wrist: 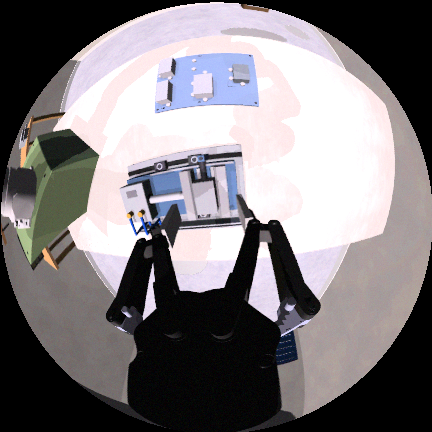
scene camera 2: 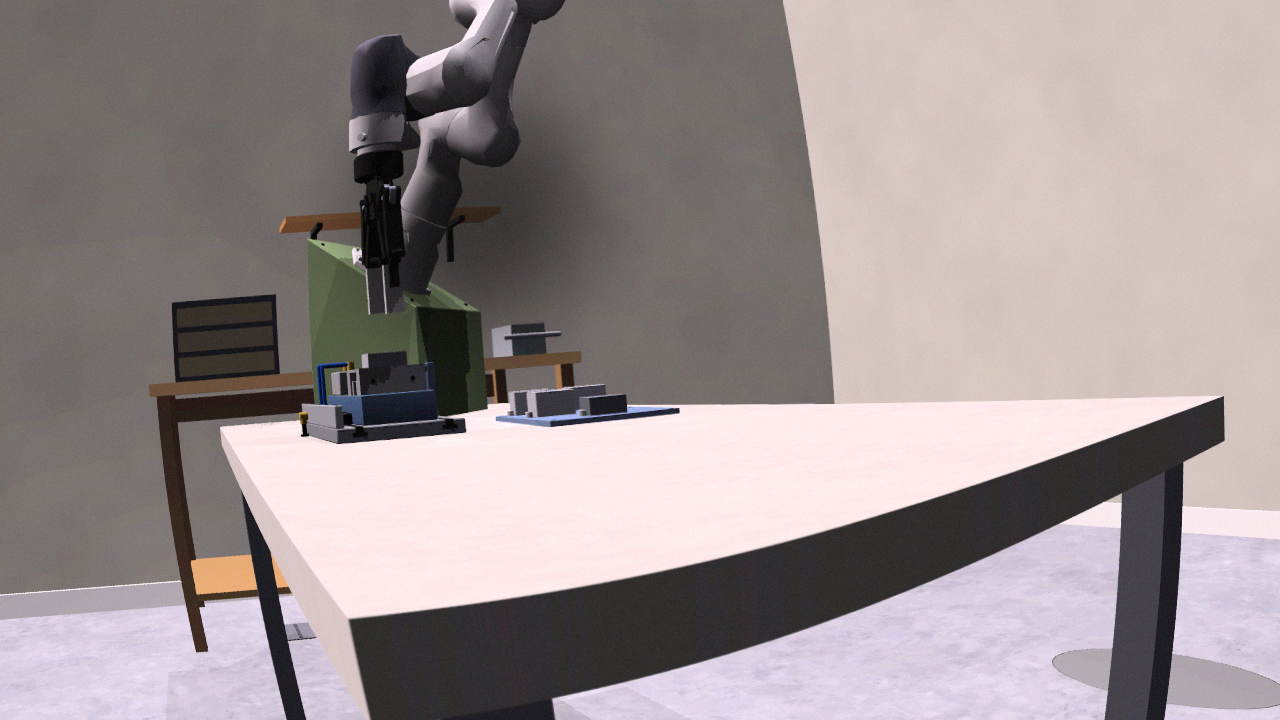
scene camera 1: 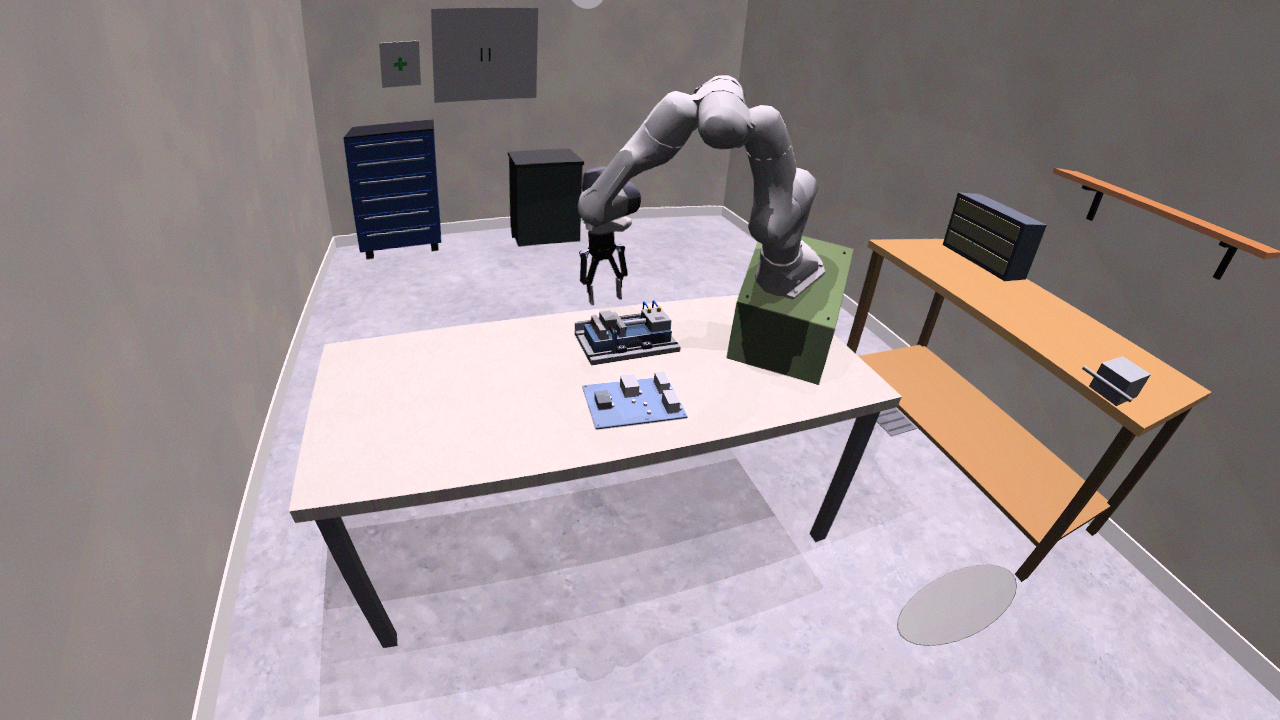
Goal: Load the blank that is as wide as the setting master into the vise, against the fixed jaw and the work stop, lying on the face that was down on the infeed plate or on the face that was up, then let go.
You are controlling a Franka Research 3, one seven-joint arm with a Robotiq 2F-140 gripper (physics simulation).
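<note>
The vise (scene camera 1: 612, 356) (scene camera 2: 393, 431) (wrist: 240, 172) stands on the table. A grey blank (scene camera 1: 610, 317) (scene camera 2: 383, 359) (wrist: 204, 198) lies between its jaws, beside the dark work stop (wrist: 202, 173). Small gaps at the jaws or stop cannot be judged. My gripper (scene camera 1: 604, 295) (scene camera 2: 385, 310) (wrist: 206, 207) is open and empty above the vise, apart from the blank. The blue infeed plate (scene camera 1: 626, 417) (scene camera 2: 554, 421) (wrist: 230, 98) carries three light blocks and a darker block (scene camera 1: 603, 399) (scene camera 2: 601, 403) (wrist: 240, 73), seemingly the setting master. The blank's underside is hidden.
A block with blue hoses (scene camera 1: 656, 319) (wrist: 134, 199) rises at the vise's pedestal-side end. The green pedestal (scene camera 1: 778, 340) (scene camera 2: 447, 358) (wrist: 65, 190) bears the arm. An orange side bench (scene camera 1: 1029, 313) stands beyond it.
</note>
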